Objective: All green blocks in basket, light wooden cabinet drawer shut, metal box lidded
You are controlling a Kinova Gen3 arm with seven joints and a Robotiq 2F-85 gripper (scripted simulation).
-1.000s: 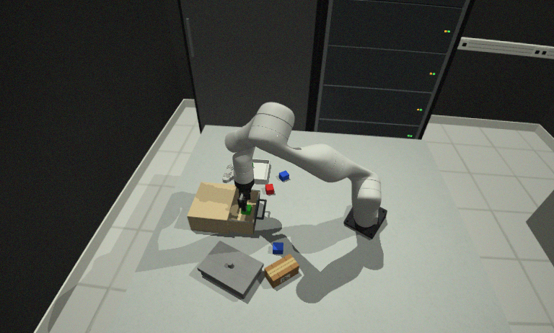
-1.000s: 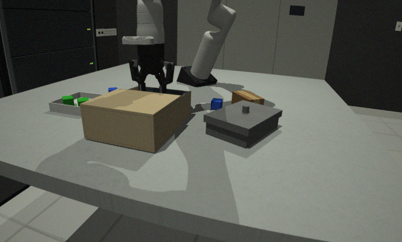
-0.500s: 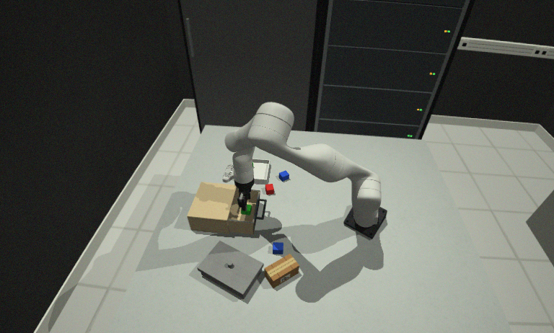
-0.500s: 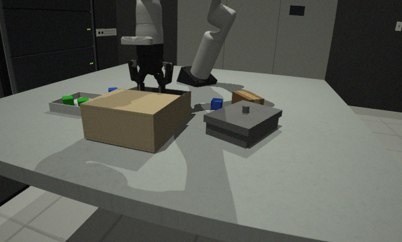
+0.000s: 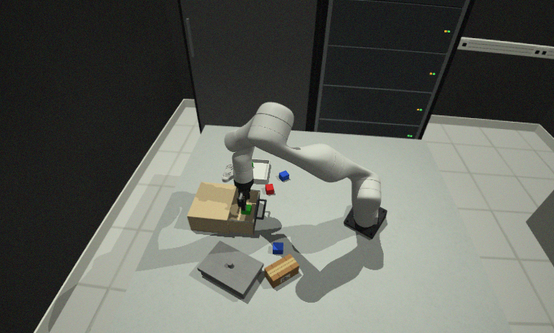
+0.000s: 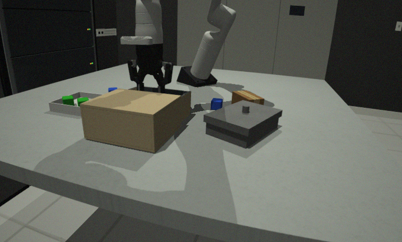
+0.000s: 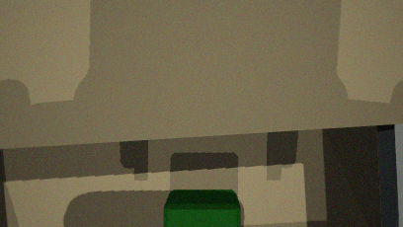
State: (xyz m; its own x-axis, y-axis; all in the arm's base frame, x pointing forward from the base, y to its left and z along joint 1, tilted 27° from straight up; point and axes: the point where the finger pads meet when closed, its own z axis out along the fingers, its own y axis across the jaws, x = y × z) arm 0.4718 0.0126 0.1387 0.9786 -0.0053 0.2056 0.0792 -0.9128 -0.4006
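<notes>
Now: the cabinet drawer 40 mm below my hand, 20 mm to the left of it and 10 mm ahead of it. The rest, counted from my hand: basket: 250 mm to the right, 60 mm below, 50 mm ahead; then light wooden cabinet: 70 mm ahead, 30 mm to the left, 30 mm below; then red block: 150 mm to the right, 60 mm below, 60 mm behind.
</notes>
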